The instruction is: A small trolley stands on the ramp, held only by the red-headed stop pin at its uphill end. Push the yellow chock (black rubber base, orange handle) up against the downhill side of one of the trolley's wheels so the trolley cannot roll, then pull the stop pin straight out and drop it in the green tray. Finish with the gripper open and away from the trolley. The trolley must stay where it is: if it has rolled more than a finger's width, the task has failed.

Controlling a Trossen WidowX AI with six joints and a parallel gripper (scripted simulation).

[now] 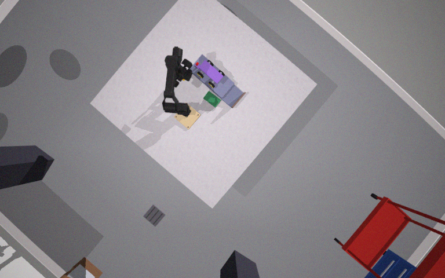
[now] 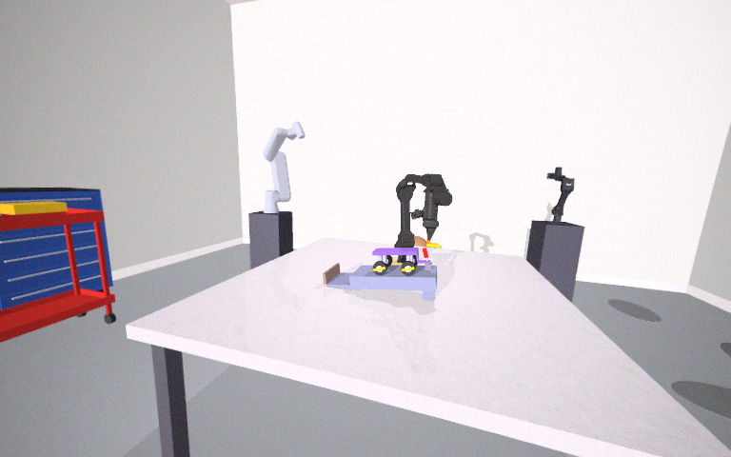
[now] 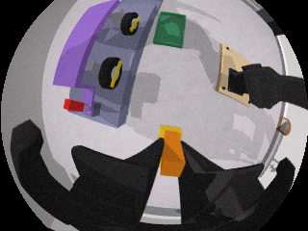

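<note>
Now: gripper tip 140 mm short of the stop pin, 40 mm above it and 10 mm to the left of it. Round my gripper tip: yellow chock (20 mm to the left, 10 mm below); purple trolley (150 mm ahead, 130 mm to the right, 60 mm below); blue-grey ramp (150 mm ahead, 130 mm to the right, 130 mm below).
</note>
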